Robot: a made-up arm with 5 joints.
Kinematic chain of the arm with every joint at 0, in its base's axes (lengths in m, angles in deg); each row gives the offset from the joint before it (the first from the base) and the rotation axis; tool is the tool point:
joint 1: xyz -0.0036 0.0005 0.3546 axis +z
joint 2: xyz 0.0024 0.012 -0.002 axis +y
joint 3: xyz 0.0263 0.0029 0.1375 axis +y
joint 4: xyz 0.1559 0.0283 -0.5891 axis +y
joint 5: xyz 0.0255 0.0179 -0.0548 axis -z
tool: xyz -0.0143 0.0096 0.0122
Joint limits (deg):
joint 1: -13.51..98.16
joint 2: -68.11..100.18
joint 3: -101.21..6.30
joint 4: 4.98..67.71
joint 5: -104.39..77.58
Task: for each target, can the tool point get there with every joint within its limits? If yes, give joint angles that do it. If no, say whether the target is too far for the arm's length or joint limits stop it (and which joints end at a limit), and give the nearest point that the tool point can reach.
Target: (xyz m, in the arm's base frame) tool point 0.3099 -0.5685 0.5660
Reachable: no: joint limits stop it (at a limit: joint 1, joint 2, joint 3, joint 4, joint 5) | nearest point 0.0230 -0.5008 0.3604 | short by 0.359 m
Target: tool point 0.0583 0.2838 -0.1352
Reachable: yes | joints 64.92 15.23 -21.03 11.39 -24.11
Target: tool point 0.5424 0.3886 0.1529
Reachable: yes | joints 29.87 34.17 -84.38 44.41 -21.96
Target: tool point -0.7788 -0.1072 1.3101
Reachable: no: too far | nearest point -0.1962 -0.0263 1.0857 | short by 0.630 m
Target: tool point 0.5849 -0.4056 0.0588
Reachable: no: joint limits stop it (at a limit: joint 1, joint 5) | nearest point 0.6555 -0.1117 0.0588 | short by 0.302 m
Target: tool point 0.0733 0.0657 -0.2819
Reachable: yes | joints 4.46 80.46 -63.43 53.05 -40.87
